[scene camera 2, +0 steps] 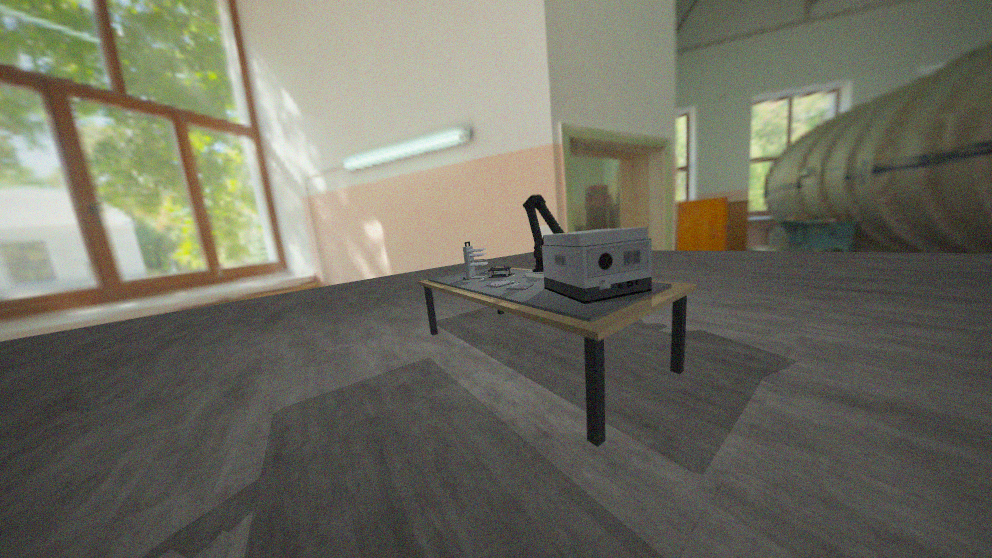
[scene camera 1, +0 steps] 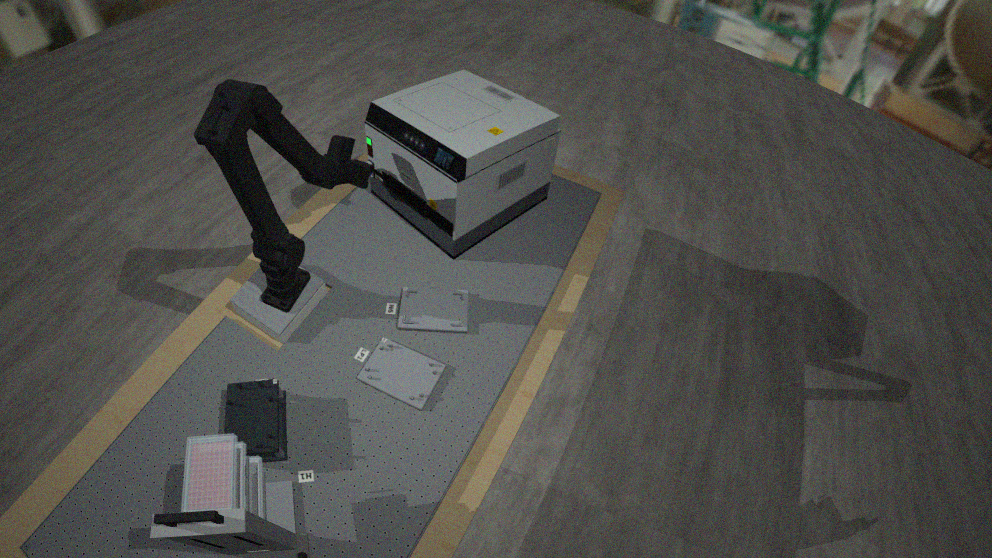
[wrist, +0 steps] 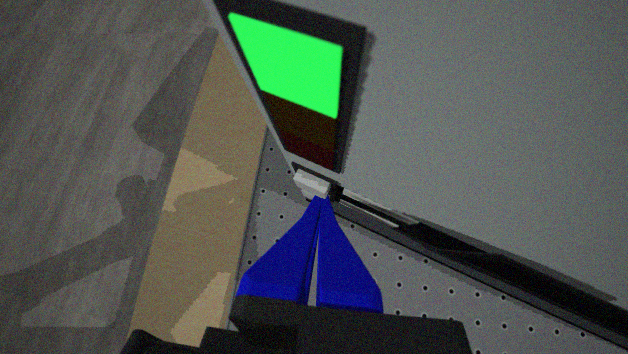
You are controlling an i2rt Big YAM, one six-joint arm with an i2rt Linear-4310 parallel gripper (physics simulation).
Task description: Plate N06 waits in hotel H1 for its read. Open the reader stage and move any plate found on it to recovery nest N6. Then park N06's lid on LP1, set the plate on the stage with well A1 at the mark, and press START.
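Seen in the pictures: gripper, fingertip midpoint: (scene camera 1: 371, 172) (wrist: 321, 198); arm's base at its link origin: (scene camera 2: 542, 270) (scene camera 1: 286, 288).
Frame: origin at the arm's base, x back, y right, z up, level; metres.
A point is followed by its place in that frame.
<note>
The reader (scene camera 1: 509, 149) {x -0.430, y -0.428, z 0.238 m} (scene camera 2: 596, 260) {x -0.471, y -0.657, z 0.150 m} is a light grey box with a dark base; no stage shows out of its front. Its green status light (scene camera 1: 369, 141) {x -0.028, y -0.439, z 0.162 m} (wrist: 295, 62) is lit. My gripper (scene camera 1: 373, 168) {x -0.028, y -0.435, z 0.056 m} (wrist: 321, 198) {x -0.028, y -0.435, z 0.056 m} has blue fingers, shut and empty, with the tips at a small pale key (wrist: 312, 183) {x -0.024, y -0.437, z 0.088 m} low on the reader's front left; touch cannot be told. Nest N6 (scene camera 1: 433, 310) {x -0.364, y -0.093, z -0.027 m} and LP1 (scene camera 1: 400, 374) {x -0.357, y 0.093, z -0.028 m} are grey plates with corner posts, bearing no plate or lid. Hotel H1 (scene camera 1: 277, 530) {x -0.301, y 0.506, z 0.073 m} holds a plate with pink wells (scene camera 1: 210, 473) {x -0.208, y 0.476, z 0.194 m} on top; which plate is N06 cannot be told.
A dark rack-like fixture (scene camera 1: 253, 419) {x -0.127, y 0.334, z 0.022 m} stands between the hotel and the arm base (scene camera 1: 251, 308) {x 0.056, y 0.087, z 0.000 m}. The reader stands at the far end of the table, beyond N6. A wooden border (scene camera 1: 520, 416) {x -0.631, y 0.091, z -0.051 m} (wrist: 200, 200) {x 0.118, y -0.456, z -0.051 m} edges the table.
</note>
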